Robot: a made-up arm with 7 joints.
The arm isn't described. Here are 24 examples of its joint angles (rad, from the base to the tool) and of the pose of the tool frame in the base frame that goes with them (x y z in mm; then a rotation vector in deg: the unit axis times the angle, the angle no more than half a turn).
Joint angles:
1: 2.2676 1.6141 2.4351 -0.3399 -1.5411 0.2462 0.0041
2: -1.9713 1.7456 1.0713 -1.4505 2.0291 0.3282 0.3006
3: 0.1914 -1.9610 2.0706 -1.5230 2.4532 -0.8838 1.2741
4: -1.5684 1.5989 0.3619 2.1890 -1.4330 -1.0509 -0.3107
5: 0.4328 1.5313 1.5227 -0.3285 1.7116 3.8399 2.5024
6: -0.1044 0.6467 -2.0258 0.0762 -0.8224 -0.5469 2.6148
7: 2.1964 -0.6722 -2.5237 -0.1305 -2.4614 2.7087 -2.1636
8: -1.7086 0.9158 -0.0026 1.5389 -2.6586 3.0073 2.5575
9: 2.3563 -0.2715 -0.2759 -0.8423 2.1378 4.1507 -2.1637
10: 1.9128 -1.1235 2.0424 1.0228 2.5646 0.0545 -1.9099
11: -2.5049 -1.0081 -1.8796 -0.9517 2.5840 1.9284 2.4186
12: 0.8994 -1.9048 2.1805 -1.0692 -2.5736 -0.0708 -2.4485
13: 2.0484 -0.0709 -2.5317 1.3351 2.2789 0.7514 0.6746
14: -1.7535 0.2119 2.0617 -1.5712 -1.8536 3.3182 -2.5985
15: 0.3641 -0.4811 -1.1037 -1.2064 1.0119 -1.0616 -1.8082
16: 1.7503 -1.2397 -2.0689 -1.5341 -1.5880 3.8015 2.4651
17: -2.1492 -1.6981 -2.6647 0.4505 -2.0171 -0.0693 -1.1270
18: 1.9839 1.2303 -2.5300 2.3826 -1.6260 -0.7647 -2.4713
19: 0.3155 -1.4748 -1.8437 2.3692 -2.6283 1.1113 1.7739
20: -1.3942 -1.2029 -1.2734 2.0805 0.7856 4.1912 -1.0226
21: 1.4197 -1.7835 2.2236 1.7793 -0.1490 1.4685 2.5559
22: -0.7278 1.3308 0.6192 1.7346 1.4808 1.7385 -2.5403
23: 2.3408 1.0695 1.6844 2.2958 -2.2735 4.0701 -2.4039
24: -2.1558 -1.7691 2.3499 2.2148 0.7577 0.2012 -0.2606
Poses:
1: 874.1 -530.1 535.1 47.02 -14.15 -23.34
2: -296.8 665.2 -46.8 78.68 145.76 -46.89
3: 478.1 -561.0 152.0 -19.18 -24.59 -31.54
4: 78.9 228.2 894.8 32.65 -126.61 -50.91
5: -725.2 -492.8 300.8 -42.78 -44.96 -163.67
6: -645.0 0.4 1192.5 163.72 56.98 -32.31
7: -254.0 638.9 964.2 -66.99 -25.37 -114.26
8: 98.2 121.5 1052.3 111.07 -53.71 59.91
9: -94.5 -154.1 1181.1 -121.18 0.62 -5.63
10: -480.5 363.6 1059.7 -19.07 54.83 78.29
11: -505.5 -620.9 661.8 51.32 57.44 -102.70
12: 811.0 41.6 -2.9 -39.38 -124.10 83.67
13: 627.7 -133.1 933.3 -24.67 44.80 -15.28
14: -470.1 48.4 731.7 -28.13 -100.80 -104.64
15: 78.0 422.8 1090.6 27.75 111.86 -11.17
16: -335.3 327.3 300.7 -32.87 107.56 1.14
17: -764.5 -735.9 376.6 101.71 -47.68 111.08
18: 435.2 -77.3 53.5 25.77 -83.84 61.54
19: 212.8 -488.7 337.8 64.92 17.67 -42.93
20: -377.9 -262.7 300.8 10.18 42.55 -45.66
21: -291.7 570.2 631.2 58.33 -24.14 -115.83
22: -18.1 270.4 892.2 18.12 31.69 74.94
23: -58.1 -449.8 409.2 38.34 101.52 59.23
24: 154.0 -247.9 719.5 -54.58 -37.94 -37.84
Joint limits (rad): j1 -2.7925..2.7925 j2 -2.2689..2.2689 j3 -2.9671..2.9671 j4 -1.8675..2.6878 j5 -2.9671..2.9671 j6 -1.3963..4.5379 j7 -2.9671..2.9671
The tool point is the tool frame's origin. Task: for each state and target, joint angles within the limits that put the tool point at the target. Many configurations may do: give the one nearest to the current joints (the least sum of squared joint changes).
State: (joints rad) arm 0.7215 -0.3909 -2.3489 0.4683 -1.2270 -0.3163 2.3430
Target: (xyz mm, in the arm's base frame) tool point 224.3 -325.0 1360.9
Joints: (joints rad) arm 0.6496 -0.1402 -2.1018 0.7656 -1.3444 -0.0827 2.3430
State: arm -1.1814 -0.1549 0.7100 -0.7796 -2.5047 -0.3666 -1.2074
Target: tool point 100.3 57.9 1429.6
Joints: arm -1.2183 0.0172 0.7365 0.3310 -2.7719 -0.1467 -1.2074
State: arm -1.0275 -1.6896 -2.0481 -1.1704 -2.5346 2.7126 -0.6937
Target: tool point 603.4 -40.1 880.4
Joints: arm -0.4909 -0.6294 -1.5248 -0.8275 -2.6101 2.5799 -0.6937
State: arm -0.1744 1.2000 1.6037 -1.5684 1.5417 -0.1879 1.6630
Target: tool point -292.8 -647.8 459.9
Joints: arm 0.0243 1.1204 1.6985 -1.8675 1.8891 -0.5274 1.6630
